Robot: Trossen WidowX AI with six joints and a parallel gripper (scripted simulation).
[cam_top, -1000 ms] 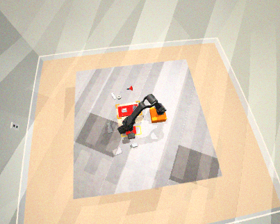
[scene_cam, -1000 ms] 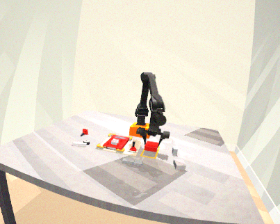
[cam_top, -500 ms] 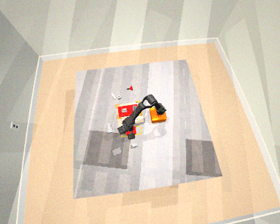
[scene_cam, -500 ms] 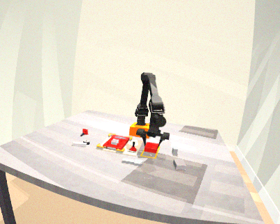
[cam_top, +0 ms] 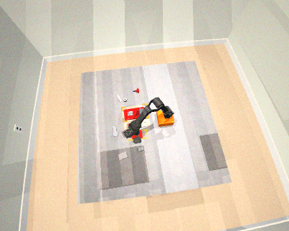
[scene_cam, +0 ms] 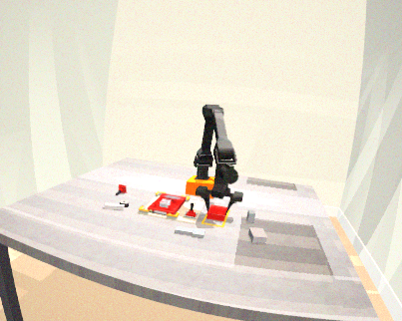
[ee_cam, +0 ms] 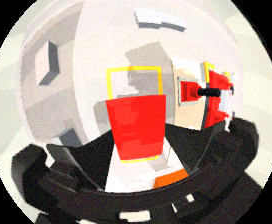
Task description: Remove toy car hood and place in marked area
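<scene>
Right now the red hood is 1 cm above my gripper tip.
</scene>
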